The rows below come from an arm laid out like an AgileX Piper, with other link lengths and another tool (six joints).
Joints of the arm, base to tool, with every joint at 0 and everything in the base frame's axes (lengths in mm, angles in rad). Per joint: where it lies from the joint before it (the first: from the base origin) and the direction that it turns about. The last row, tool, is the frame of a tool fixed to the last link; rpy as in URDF.
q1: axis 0 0 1 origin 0 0 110.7
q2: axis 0 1 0 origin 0 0 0
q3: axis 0 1 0 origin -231.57 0 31.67
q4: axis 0.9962 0 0.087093 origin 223.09 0 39.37
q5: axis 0 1 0 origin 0 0 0
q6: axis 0.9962 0 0.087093 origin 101.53 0 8.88
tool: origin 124.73 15 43.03 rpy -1.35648 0.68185 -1.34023
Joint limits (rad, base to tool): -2.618..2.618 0..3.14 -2.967..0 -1.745..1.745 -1.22..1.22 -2.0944..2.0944
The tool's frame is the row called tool.
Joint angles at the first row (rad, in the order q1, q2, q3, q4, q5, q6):
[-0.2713, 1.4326, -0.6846, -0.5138, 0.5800, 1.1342]
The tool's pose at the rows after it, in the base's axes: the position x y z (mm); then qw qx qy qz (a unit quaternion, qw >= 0):
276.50 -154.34 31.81 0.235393 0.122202 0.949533 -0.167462
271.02 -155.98 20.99 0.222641 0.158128 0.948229 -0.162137
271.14 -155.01 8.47 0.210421 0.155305 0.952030 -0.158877
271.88 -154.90 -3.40 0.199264 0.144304 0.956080 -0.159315
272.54 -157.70 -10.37 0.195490 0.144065 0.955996 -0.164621
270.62 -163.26 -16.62 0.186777 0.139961 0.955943 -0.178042
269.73 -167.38 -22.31 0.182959 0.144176 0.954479 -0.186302
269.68 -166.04 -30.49 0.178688 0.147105 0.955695 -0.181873
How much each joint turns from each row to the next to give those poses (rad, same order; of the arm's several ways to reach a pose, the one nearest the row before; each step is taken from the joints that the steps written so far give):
[-0.0109, 0.0109, 0.0000, -0.0012, -0.0310, 0.1179]
[0.0000, 0.0357, 0.0000, -0.0033, 0.0034, 0.0796]
[0.0001, 0.0481, 0.0000, -0.0116, -0.0211, 0.0128]
[0.0000, 0.0490, 0.0000, -0.0290, -0.0240, 0.0118]
[-0.0001, 0.0352, 0.0000, -0.0510, -0.0188, 0.0517]
[0.0001, 0.0348, 0.0000, -0.0772, -0.0027, 0.0655]
[0.0000, 0.0315, 0.0000, -0.0637, -0.0080, 0.0724]
[0.0000, 0.0310, 0.0000, -0.0143, -0.0187, 0.0267]

